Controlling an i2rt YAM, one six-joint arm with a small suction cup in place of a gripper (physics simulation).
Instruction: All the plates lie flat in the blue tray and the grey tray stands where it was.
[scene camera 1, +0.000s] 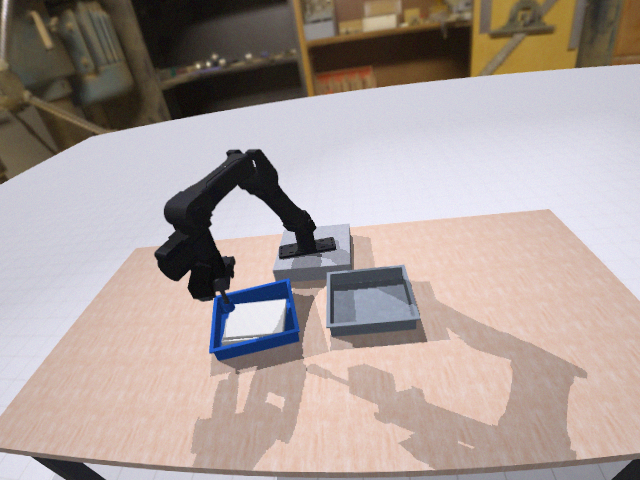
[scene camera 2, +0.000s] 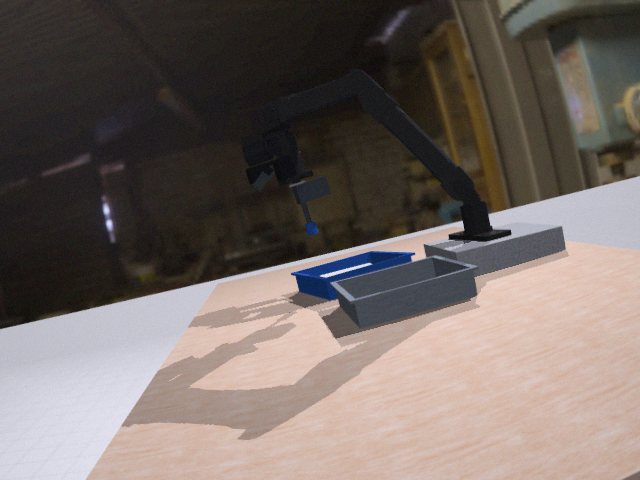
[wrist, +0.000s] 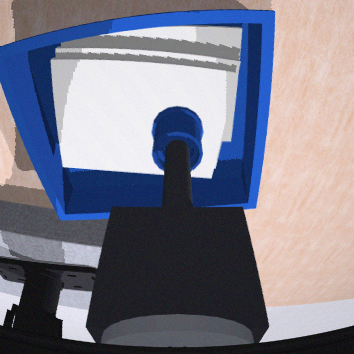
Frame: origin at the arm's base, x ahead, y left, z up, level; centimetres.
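Seen in the pictures: hand, its tool point: (scene camera 1: 229, 308) (scene camera 2: 313, 233) (wrist: 176, 129); arm's base, origin of its link: (scene camera 1: 307, 248) (scene camera 2: 479, 236) (wrist: 45, 272).
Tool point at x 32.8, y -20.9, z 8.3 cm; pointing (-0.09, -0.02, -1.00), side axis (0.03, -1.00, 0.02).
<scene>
Offsets run from my tool point to a thing's top centre. Level surfaces: height alone.
White square plates {dx -6.0, dy +3.5, dz -10.8 cm} (scene camera 1: 255, 317) (scene camera 2: 346, 270) (wrist: 125, 110) lie flat in a stack, slightly offset from one another, inside the blue tray {dx -6.3, dy +3.2, dz -8.7 cm} (scene camera 1: 258, 348) (scene camera 2: 315, 286) (wrist: 264, 100). Their exact number is hidden by the overlap. The grey tray {dx -6.0, dy +37.3, dz -8.7 cm} (scene camera 1: 372, 329) (scene camera 2: 413, 302) stands upright on the table beside the blue tray, and its inside shows no plate in scene camera 1. My gripper (scene camera 1: 227, 306) (scene camera 2: 311, 228) (wrist: 177, 125), a small blue suction cup, is open with no plate on it. It hangs clear above the blue tray, apart from the plates.
The arm's light grey base block (scene camera 1: 310, 271) (scene camera 2: 516, 253) stands behind the two trays. A narrow gap separates the blue tray from the grey tray. The arm's shadows fall across the wooden table {dz -13.7 cm} (scene camera 1: 129, 403) (scene camera 2: 465, 387) in front of the trays.
</scene>
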